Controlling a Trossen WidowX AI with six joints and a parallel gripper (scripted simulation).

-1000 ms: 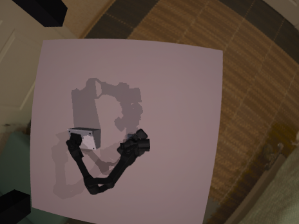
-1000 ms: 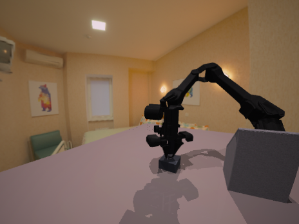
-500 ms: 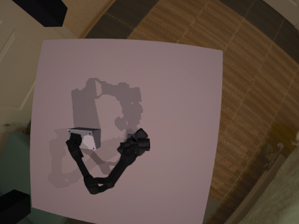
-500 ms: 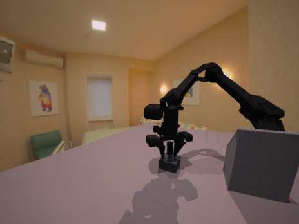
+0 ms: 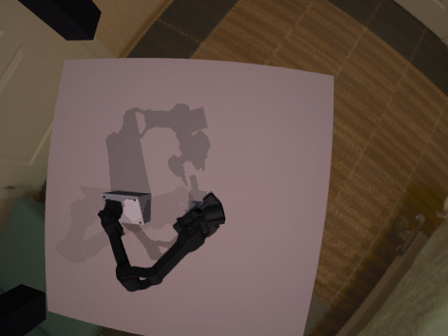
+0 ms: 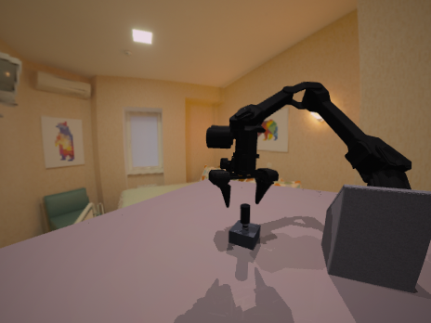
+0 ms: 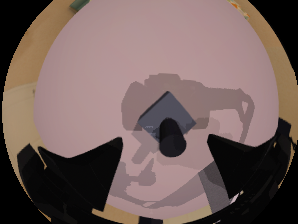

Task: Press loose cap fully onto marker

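My gripper tip is 2 cm above the dark marker cap and 1 cm past it.
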